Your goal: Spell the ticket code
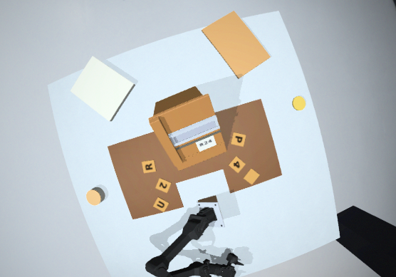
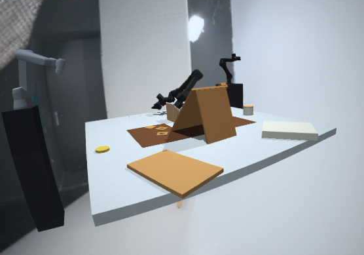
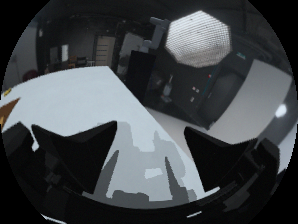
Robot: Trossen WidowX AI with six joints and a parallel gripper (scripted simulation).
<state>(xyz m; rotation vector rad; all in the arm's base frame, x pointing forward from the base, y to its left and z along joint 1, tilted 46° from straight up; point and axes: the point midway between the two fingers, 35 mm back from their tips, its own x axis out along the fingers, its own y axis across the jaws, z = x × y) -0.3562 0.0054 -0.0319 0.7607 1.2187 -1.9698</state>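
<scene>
The white ticket is 69 cm ahead of my gripper tip, 4 cm to the right of it and 2 cm above it. Also, from my gripper tip: brown mat (58 cm ahead, 6 cm below, 4 cm to the left); then orange slab (109 cm ahead, 33 cm to the right, 6 cm below); then cream slab (110 cm ahead, 36 cm to the left, 5 cm below).
</scene>
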